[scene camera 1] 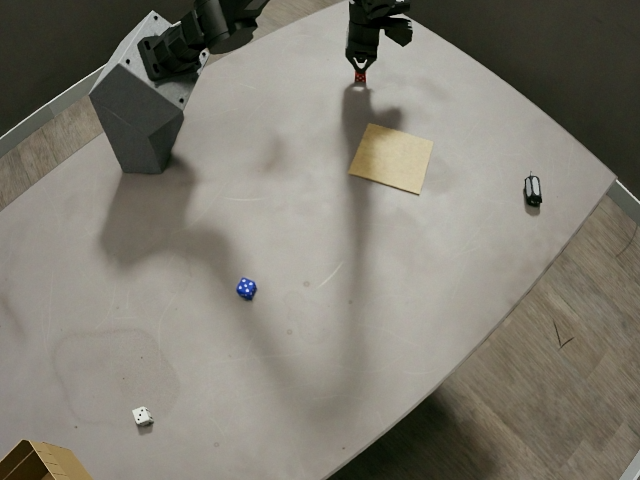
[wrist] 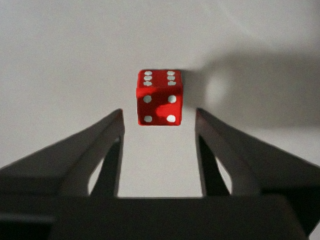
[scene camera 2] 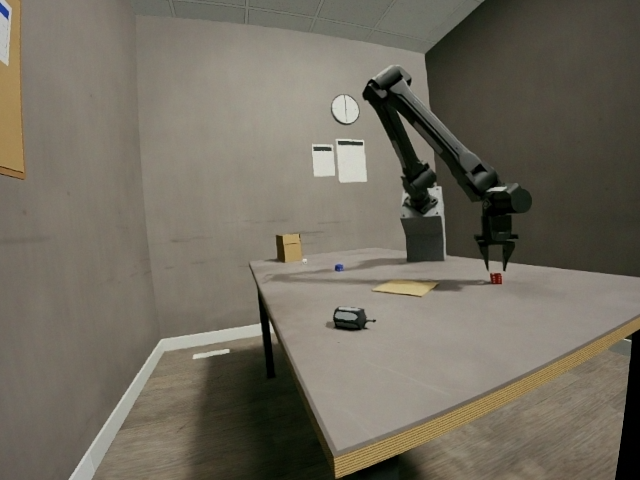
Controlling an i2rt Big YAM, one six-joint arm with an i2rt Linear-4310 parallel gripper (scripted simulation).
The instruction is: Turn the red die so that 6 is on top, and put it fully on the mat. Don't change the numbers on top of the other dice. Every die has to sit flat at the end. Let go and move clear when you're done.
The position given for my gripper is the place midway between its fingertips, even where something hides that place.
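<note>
My gripper (scene camera 1: 360, 68), also in the wrist view (wrist: 159, 118). Red die (wrist: 159, 93). Tan mat (scene camera 1: 390, 157), also in scene camera 2 (scene camera 2: 401, 287), out of frame in the wrist view.
</note>
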